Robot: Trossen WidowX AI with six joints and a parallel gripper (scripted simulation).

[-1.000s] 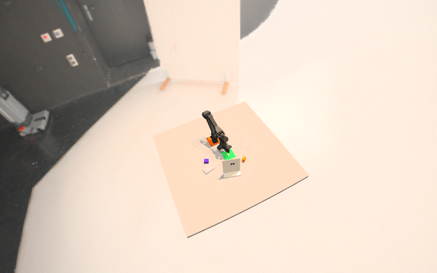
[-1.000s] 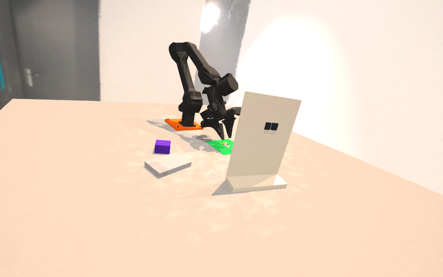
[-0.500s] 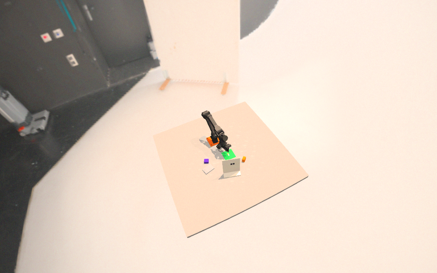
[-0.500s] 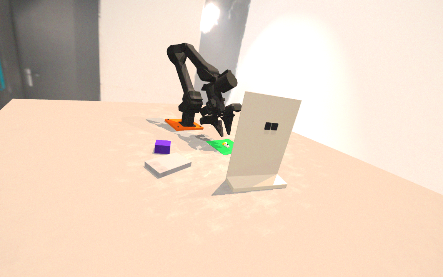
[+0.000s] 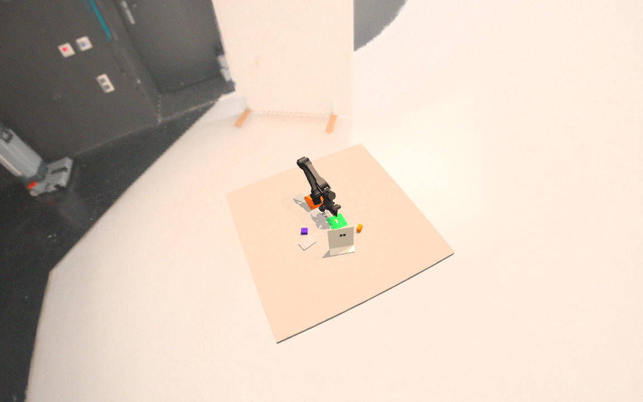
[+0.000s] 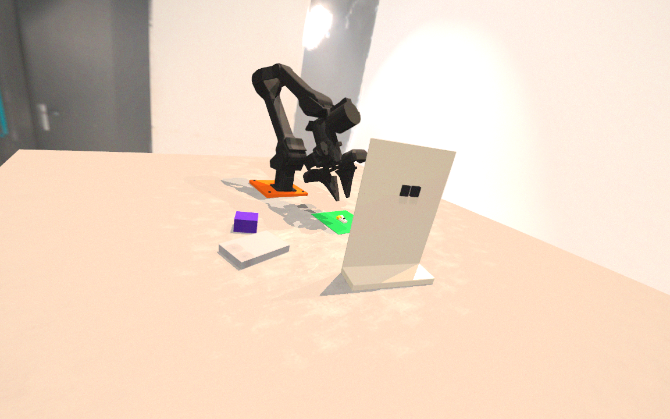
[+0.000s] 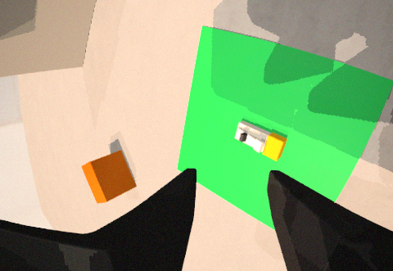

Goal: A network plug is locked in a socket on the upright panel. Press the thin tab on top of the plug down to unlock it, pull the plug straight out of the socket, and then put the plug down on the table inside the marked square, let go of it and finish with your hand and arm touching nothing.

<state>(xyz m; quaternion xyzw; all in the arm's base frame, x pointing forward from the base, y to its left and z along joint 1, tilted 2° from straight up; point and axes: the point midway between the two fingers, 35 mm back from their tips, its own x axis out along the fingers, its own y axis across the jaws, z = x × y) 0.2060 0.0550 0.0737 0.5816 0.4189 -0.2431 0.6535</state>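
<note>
Now: gripper tip 5 cm above the network plug and 1 cm short of it. Also, from my gripper tip: orange cube (14 cm ahead, 12 cm to the left, 4 cm below); green marked square (6 cm below, 1 cm ahead); upright panel (23 cm ahead, 5 cm to the right, 5 cm above).
</note>
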